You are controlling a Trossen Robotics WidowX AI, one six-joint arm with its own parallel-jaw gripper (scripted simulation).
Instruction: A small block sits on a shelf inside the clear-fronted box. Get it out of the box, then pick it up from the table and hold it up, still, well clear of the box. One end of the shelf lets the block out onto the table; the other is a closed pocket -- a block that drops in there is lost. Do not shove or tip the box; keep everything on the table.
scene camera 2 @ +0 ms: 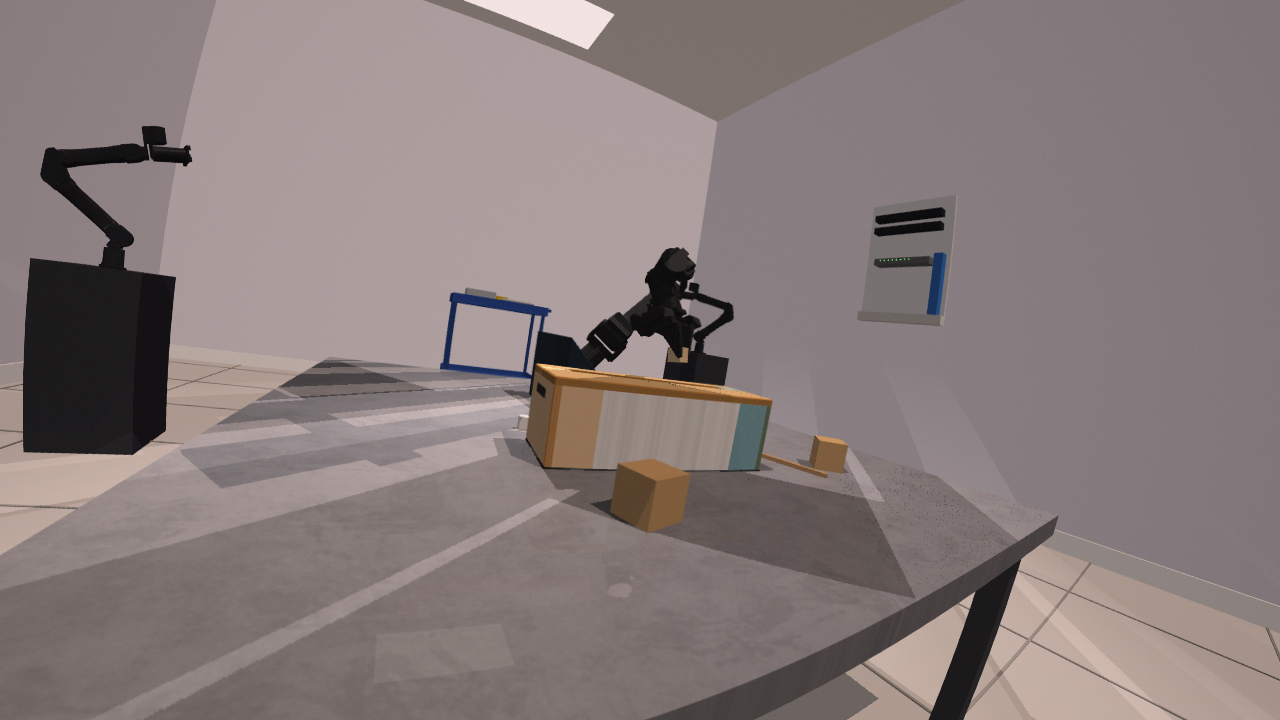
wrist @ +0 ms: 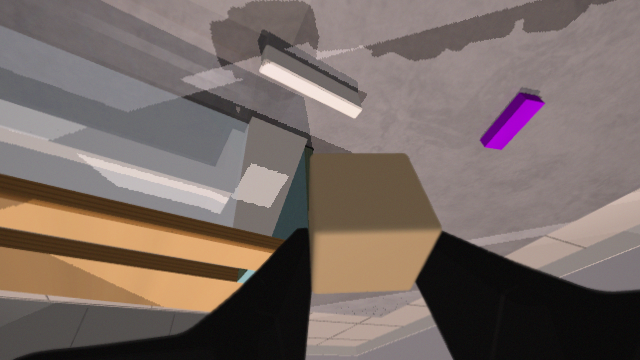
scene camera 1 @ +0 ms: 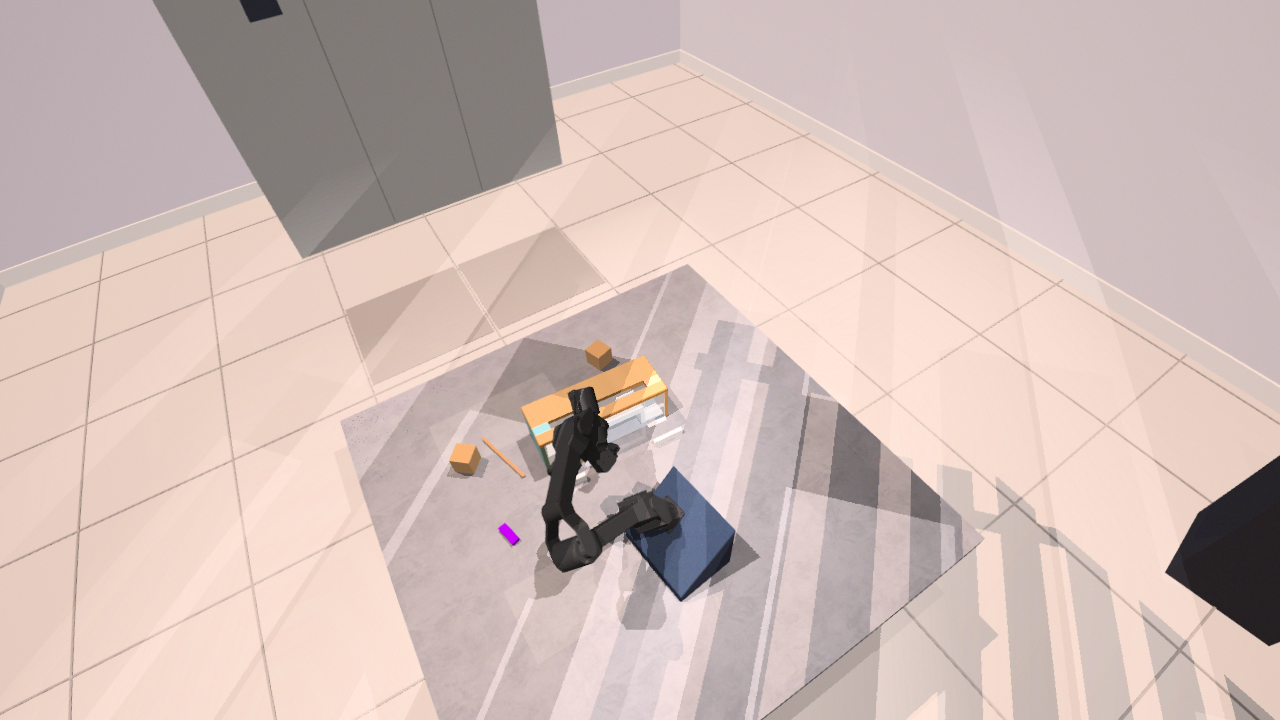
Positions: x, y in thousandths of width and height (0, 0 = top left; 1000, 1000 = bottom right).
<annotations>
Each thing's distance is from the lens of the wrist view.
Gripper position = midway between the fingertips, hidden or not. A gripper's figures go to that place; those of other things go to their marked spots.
my gripper (wrist: 554, 649): 0.11 m
tan block (wrist: 582, 632): 0.07 m
box (wrist: 195, 535): 0.20 m
The marked spots on the tan block and the box are 0.16 m apart.
</annotations>
